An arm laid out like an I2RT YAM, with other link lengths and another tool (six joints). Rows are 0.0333 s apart.
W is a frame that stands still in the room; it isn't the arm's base.
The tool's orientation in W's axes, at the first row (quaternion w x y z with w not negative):
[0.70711, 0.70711, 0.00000, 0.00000]
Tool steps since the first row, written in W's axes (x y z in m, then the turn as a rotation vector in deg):
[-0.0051, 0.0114, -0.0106, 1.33, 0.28, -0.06]
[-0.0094, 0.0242, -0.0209, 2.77, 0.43, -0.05]
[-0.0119, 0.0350, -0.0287, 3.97, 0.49, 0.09]
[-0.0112, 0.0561, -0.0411, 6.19, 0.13, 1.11]
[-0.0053, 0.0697, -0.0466, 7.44, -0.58, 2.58]
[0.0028, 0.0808, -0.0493, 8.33, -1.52, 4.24]
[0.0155, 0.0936, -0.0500, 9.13, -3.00, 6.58]
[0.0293, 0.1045, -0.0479, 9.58, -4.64, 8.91]
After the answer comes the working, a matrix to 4 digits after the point.
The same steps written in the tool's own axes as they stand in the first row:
[-0.0051, -0.0106, -0.0114, 1.33, -0.06, -0.28]
[-0.0094, -0.0209, -0.0242, 2.77, -0.05, -0.43]
[-0.0119, -0.0287, -0.0350, 3.97, 0.09, -0.49]
[-0.0112, -0.0411, -0.0561, 6.19, 1.11, -0.13]
[-0.0053, -0.0466, -0.0697, 7.44, 2.58, 0.58]
[0.0028, -0.0493, -0.0808, 8.33, 4.24, 1.52]
[0.0155, -0.0500, -0.0936, 9.13, 6.58, 3.00]
[0.0293, -0.0479, -0.1045, 9.58, 8.91, 4.64]

The tool's axes in the first row as the columns of a matrix, in W's axes (rounded; the answer above uses it unrounded):
[1.0000, 0.0000, 0.0000]
[0.0000, 0.0000, -1.0000]
[0.0000, 1.0000, 0.0000]

